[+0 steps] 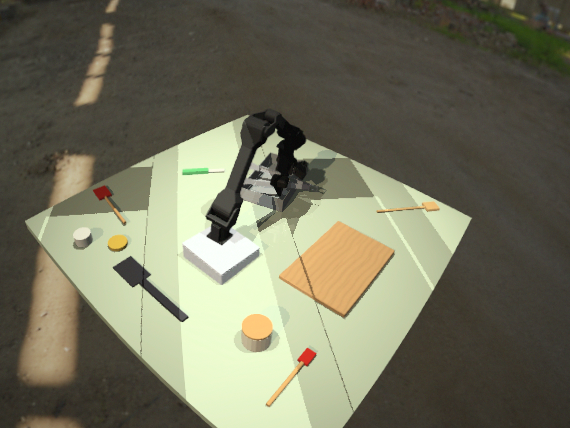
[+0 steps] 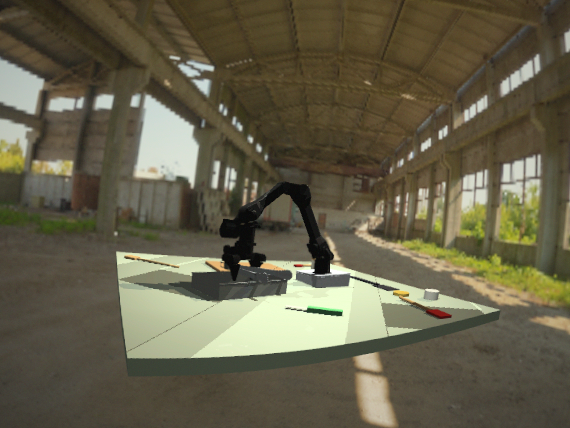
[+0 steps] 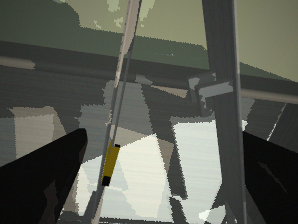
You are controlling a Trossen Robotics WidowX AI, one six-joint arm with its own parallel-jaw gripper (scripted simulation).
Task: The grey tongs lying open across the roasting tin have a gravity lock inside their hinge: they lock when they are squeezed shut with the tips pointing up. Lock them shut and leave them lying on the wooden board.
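Image 1: black spatula (image 1: 129, 269), wooden board (image 1: 335, 271), roasting tin (image 1: 265, 196), my gripper (image 1: 282, 189). Image 2: my gripper (image 2: 242, 280), open, holds nothing; roasting tin (image 2: 219, 285). Image 3: my gripper (image 3: 156, 134), roasting tin (image 3: 169, 158). Black spatula out of frame in image 3.
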